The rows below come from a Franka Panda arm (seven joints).
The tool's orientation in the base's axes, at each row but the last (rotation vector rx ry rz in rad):
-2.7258 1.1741 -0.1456
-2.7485 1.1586 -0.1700
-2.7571 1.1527 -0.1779
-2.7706 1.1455 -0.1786
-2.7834 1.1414 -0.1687
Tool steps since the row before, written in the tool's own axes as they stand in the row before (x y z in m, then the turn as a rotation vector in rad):
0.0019 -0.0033 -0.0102 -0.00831 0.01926 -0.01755
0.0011 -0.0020 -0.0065 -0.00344 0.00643 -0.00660
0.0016 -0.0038 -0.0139 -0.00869 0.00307 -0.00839
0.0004 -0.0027 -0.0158 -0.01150 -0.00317 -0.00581
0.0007 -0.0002 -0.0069 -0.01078 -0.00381 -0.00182
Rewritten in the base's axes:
0.0021 -0.0003 0.0107 -0.02214 -0.00901 0.01330
0.0011 0.0000 0.0068 -0.00797 -0.00260 0.00514
0.0015 0.0002 0.0144 -0.00959 0.00332 0.00723
-0.0004 0.0003 0.0160 -0.00683 0.00989 0.00561
-0.0004 -0.0009 0.0069 -0.00528 0.01014 0.00182

